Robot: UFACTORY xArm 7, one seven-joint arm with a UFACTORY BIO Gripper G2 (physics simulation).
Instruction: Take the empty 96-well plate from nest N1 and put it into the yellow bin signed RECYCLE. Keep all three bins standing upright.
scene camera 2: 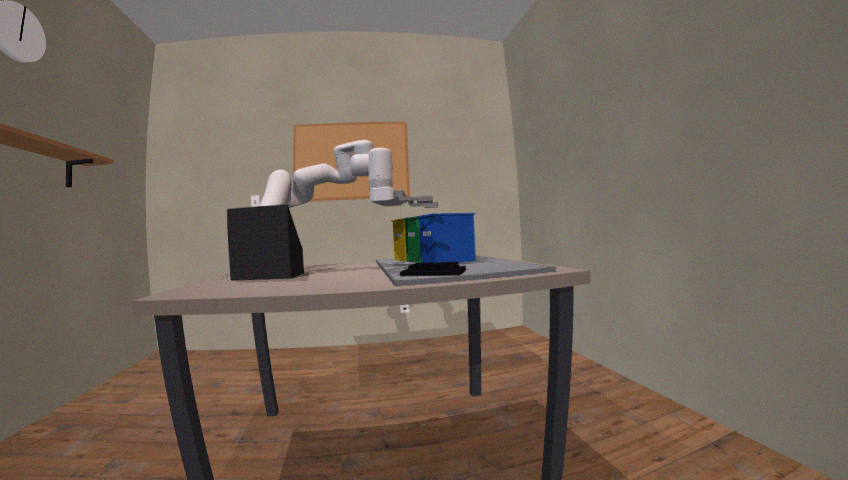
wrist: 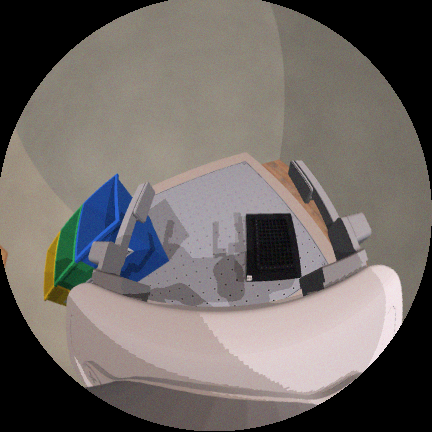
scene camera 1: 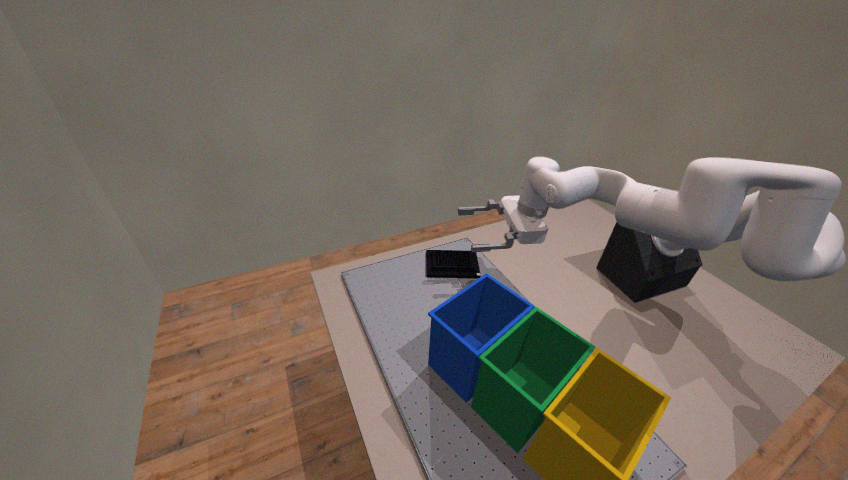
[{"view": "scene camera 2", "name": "my gripper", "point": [435, 202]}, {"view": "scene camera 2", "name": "blue bin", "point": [444, 237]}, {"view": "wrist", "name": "my gripper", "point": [217, 173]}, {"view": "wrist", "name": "blue bin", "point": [102, 212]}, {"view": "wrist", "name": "green bin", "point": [67, 273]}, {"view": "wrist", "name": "black 96-well plate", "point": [273, 249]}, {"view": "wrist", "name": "black nest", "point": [250, 258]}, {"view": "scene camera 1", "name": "my gripper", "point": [464, 228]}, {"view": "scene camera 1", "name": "blue bin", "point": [463, 327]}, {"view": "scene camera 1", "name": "green bin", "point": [521, 374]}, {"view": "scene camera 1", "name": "yellow bin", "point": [606, 414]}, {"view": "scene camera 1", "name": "black 96-well plate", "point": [442, 260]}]
